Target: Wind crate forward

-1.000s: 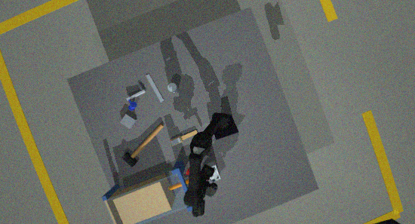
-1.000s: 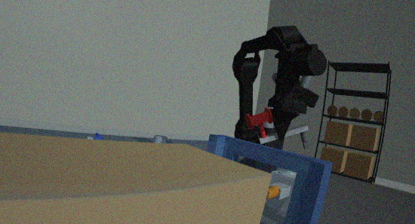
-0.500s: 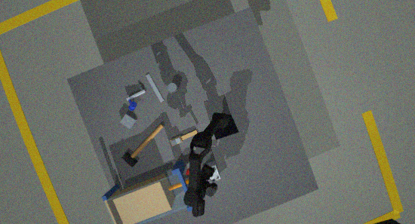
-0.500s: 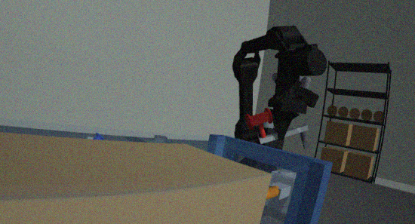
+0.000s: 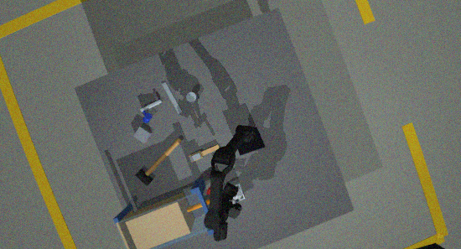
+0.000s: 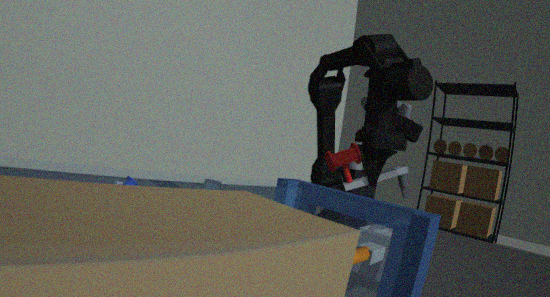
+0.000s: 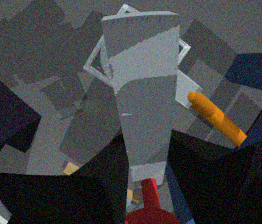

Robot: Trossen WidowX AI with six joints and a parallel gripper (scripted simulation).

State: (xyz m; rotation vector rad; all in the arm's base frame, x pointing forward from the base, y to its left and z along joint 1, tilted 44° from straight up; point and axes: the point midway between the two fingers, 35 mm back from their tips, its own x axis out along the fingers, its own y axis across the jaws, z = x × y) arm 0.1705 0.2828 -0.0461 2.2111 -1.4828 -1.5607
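Right now the winch handle is 2 cm above my gripper tip and 1 cm ahead of it. From my gripper tip the other things lie so: blue steel frame (12 cm ahead, 6 cm to the left, 6 cm below); red knob (4 cm ahead, 3 cm to the right, 3 cm above); winch (14 cm below, 6 cm behind, 3 cm to the left).
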